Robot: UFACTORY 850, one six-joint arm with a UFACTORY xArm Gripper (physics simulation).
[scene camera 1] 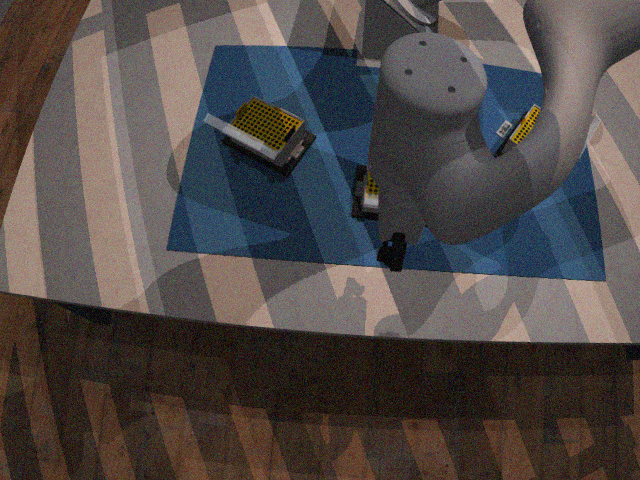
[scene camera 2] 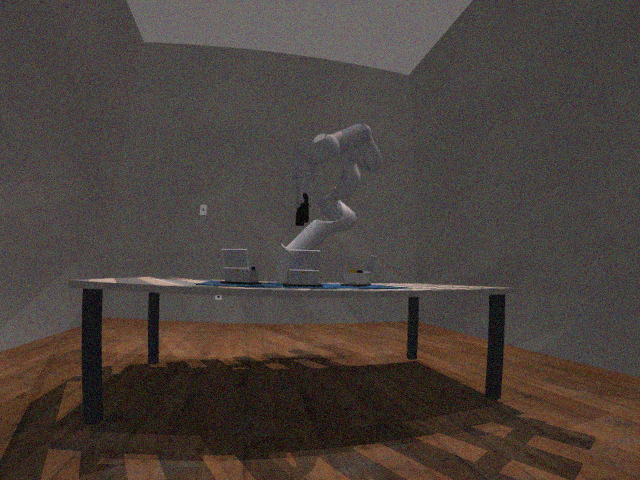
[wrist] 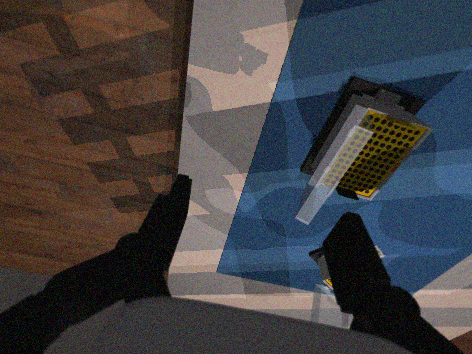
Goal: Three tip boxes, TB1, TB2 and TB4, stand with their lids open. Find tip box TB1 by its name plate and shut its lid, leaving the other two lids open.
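Observation:
TB1 is the middle tip box (scene camera 1: pixel 372 187) (scene camera 2: pixel 303 277) (wrist: pixel 387 150). Its clear lid (scene camera 2: pixel 305 259) (wrist: pixel 316 202) stands open on the table's front side. The arm hides most of TB1 in scene camera 1, and its name plate does not show. The left box, TB2 (scene camera 1: pixel 264 124) (scene camera 2: pixel 241 274), and the right box, TB4 (scene camera 1: pixel 526 124) (scene camera 2: pixel 357 279) (wrist: pixel 320 261), stand with lids open. TB4's name plate (scene camera 1: pixel 504 128) lies beside it. My gripper (scene camera 1: pixel 395 254) (scene camera 2: pixel 301 222) (wrist: pixel 262 211) is open and empty, high above the table, toward the front edge from TB1.
The boxes stand on a blue mat (scene camera 1: pixel 232 222) (wrist: pixel 270 150) on the table (scene camera 1: pixel 170 289) (scene camera 2: pixel 439 288) (wrist: pixel 220 85). The table's front edge runs close to the gripper in the wrist view. The arm (scene camera 1: pixel 434 77) (scene camera 2: pixel 351 139) spans the mat's right part in scene camera 1.

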